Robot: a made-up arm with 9 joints. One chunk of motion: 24 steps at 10 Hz.
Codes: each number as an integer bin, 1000 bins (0 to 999) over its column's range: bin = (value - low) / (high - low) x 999, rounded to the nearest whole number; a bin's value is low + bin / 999 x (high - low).
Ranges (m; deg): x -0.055..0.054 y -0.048..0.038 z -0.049..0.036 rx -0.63..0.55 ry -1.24..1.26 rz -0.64..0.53
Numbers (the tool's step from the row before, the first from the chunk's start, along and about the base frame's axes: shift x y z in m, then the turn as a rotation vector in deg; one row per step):
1: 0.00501 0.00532 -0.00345 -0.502 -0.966 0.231
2: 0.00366 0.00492 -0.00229 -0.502 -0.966 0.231
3: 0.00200 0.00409 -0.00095 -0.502 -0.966 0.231
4: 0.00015 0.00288 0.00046 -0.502 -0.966 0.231
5: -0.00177 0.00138 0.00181 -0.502 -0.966 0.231
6: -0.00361 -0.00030 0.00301 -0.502 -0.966 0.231
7: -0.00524 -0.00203 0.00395 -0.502 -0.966 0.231
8: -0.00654 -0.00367 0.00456 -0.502 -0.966 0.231
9: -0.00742 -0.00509 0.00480 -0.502 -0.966 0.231
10: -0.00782 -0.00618 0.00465 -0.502 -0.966 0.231
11: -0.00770 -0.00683 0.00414 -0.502 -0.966 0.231
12: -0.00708 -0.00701 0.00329 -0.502 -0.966 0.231
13: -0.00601 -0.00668 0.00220 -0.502 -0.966 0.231
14: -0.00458 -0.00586 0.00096 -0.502 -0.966 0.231
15: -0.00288 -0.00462 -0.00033 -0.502 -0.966 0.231
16: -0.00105 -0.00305 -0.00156 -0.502 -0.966 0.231
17: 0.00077 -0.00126 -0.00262 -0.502 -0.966 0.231
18: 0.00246 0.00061 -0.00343 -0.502 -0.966 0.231
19: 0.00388 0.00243 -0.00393 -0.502 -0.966 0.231
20: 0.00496 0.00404 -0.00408 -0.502 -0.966 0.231
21: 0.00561 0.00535 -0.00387 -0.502 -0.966 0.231
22: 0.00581 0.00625 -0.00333 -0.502 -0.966 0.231
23: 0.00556 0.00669 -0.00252 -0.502 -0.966 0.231
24: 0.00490 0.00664 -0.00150 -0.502 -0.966 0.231
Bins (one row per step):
1: 550 619 535 108 109 744
2: 538 615 549 108 109 744
3: 522 605 565 108 109 744
4: 505 591 581 108 109 744
5: 488 574 597 108 109 744
6: 471 554 611 108 109 744
7: 456 534 622 108 109 744
8: 444 515 629 108 109 744
9: 436 498 632 108 109 744
10: 432 486 631 108 109 744
11: 434 478 625 108 109 744
12: 439 476 615 108 109 744
13: 449 480 602 108 109 744
14: 462 490 587 108 109 744
15: 478 504 572 108 109 744
16: 494 522 558 108 109 744
17: 511 543 545 108 109 744
18: 527 565 536 108 109 744
19: 540 586 530 108 109 744
20: 550 605 528 108 109 744
21: 555 620 530 108 109 744
22: 557 630 537 108 109 744
23: 555 635 546 108 109 744
24: 549 635 558 108 109 744

